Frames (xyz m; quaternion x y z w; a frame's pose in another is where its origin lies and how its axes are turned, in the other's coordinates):
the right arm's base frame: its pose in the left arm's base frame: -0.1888 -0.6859 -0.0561 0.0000 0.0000 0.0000 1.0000
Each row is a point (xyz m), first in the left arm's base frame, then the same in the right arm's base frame.
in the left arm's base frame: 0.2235 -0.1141 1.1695
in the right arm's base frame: 0.4123 0.5718 1.2256
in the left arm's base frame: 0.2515 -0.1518 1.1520
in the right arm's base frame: 0.4403 0.5341 1.2081
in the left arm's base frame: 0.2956 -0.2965 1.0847
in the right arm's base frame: 0.4844 0.3894 1.1408
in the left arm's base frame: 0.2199 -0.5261 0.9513
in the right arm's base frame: 0.4087 0.1598 1.0074
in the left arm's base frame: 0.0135 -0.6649 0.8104
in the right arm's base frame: 0.2023 0.0210 0.8665
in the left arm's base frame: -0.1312 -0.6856 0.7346
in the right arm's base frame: 0.0576 0.0003 0.7907
